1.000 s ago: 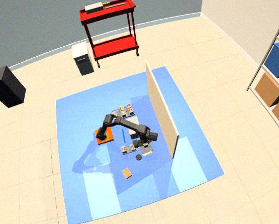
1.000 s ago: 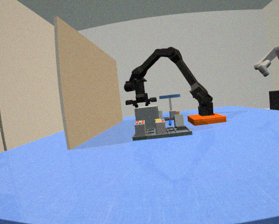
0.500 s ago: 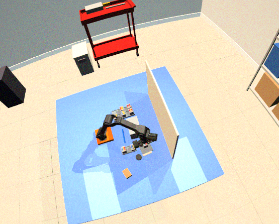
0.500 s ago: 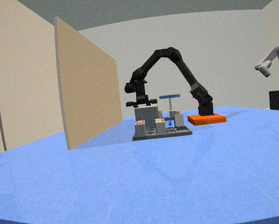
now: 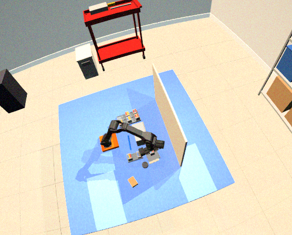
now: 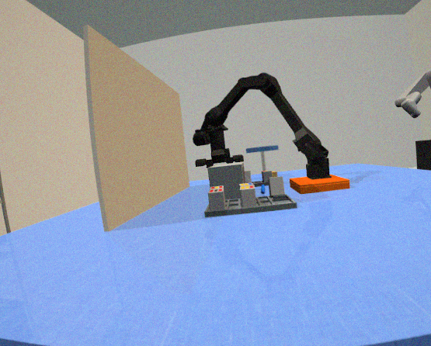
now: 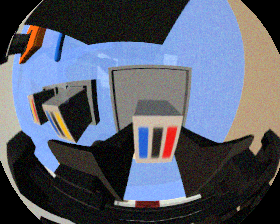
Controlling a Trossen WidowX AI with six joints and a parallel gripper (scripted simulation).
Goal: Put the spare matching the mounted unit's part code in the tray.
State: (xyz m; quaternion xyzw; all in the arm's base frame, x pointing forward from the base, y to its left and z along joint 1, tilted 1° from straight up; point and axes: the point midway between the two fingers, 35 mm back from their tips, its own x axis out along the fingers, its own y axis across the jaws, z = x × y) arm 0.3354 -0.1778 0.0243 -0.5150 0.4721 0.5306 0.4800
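My gripper tip is now 2 cm below the grey spare. Round my gripper tip: rack (14 cm behind, 1 cm to the left, 2 cm below); flat grey tray (2 cm below); dark disc (8 cm behind, 8 cm to the right, 1 cm below).
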